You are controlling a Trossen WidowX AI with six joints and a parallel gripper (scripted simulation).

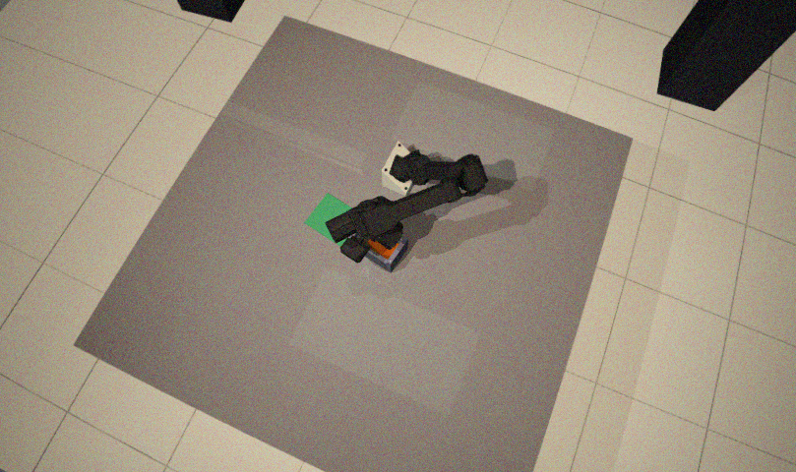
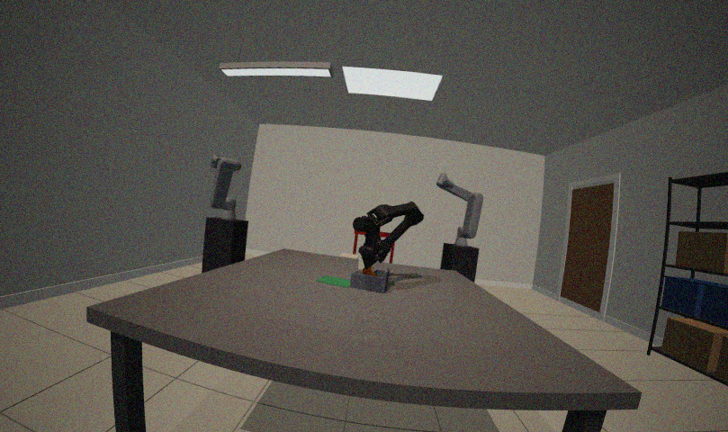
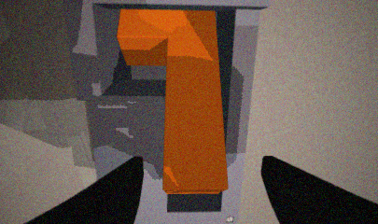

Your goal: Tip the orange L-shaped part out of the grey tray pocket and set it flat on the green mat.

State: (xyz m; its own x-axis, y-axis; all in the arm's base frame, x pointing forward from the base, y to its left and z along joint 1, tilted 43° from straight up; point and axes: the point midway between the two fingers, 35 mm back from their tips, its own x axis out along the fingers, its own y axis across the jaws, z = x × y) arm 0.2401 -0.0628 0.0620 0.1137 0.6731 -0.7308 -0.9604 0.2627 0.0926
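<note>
My gripper tip is 1 cm past the orange L-shaped part, 4 cm to the right of it and 5 cm above it. Round my gripper tip: green mat (5 cm behind, 13 cm to the right, 11 cm below).
</note>
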